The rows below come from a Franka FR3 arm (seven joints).
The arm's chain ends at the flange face. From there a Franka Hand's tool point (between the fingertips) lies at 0.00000 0.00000 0.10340 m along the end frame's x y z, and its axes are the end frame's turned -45 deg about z.
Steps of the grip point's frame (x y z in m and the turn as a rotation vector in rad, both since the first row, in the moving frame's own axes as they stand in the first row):
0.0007, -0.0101, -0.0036, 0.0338, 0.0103, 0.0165
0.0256, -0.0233, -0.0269, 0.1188, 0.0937, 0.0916
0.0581, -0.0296, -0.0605, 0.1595, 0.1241, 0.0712
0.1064, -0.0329, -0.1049, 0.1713, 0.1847, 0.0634
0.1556, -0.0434, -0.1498, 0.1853, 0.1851, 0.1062
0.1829, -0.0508, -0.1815, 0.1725, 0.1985, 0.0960
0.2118, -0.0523, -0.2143, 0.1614, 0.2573, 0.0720
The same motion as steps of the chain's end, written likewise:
-0.0050, -0.0044, -0.0035, 0.0312, -0.0166, 0.0165
0.0027, -0.0190, -0.0257, 0.1503, -0.0177, 0.0916
0.0220, -0.0413, -0.0584, 0.2005, -0.0250, 0.0712
0.0502, -0.0728, -0.1016, 0.2517, 0.0095, 0.0634
0.0779, -0.1140, -0.1463, 0.2619, -0.0001, 0.1062
0.0902, -0.1386, -0.1779, 0.2623, 0.0184, 0.0960
0.1048, -0.1569, -0.2096, 0.2961, 0.0678, 0.0720

